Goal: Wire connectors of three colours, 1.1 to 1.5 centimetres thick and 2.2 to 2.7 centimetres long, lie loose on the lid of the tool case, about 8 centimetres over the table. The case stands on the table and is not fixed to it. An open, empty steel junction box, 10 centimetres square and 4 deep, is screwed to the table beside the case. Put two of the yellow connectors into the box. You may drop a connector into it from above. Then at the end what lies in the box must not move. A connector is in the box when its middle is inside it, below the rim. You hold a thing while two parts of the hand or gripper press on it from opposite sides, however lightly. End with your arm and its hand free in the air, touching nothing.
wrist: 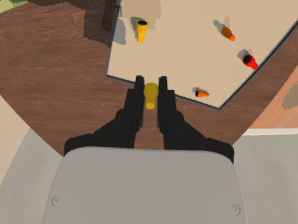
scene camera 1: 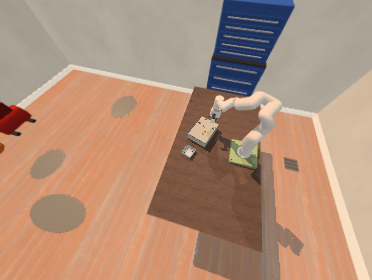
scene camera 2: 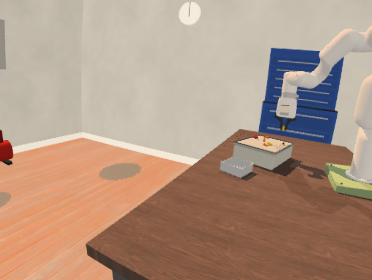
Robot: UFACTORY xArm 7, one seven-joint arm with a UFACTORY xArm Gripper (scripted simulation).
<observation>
In view: the gripper (wrist: 151,87) and a tool case (scene camera 2: 269,160).
The tool case shows as well in the wrist view (wrist: 190,50).
</observation>
